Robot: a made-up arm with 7 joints.
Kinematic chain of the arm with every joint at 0, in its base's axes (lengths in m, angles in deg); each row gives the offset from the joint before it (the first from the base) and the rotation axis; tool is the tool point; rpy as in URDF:
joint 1: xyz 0 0 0.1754 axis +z
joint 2: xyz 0 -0.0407 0.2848 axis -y
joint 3: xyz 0 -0.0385 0.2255 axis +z
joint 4: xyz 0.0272 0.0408 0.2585 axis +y
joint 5: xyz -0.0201 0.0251 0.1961 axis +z
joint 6: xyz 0 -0.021 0.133 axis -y
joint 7: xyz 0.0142 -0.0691 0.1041 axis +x
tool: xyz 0 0 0 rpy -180 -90 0
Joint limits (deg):
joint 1: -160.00..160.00
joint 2: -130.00..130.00
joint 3: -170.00..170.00
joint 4: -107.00..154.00
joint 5: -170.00..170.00
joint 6: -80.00..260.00
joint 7: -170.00..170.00
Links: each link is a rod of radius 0.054 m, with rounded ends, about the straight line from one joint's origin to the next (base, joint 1, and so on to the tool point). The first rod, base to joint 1, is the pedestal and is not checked.
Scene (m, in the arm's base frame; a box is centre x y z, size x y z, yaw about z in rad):
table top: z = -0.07
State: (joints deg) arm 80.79 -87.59 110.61 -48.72 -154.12 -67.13 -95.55
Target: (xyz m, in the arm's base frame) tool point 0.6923 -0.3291 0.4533
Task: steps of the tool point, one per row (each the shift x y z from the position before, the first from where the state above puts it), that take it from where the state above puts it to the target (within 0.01 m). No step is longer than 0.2 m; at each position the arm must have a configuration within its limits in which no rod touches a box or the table.
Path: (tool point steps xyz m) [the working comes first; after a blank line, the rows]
Joints at the target: 10.24 -89.37 110.01 -49.25 -157.33 -55.43 -95.55
Straight joint move there: clear.

1: 0.1171 -0.1424 -0.0019
2: 0.0791 -0.1673 -0.0018
3: 0.0360 -0.1826 -0.0018
4: -0.0098 -0.1866 -0.0016
5: -0.0552 -0.1794 -0.0017

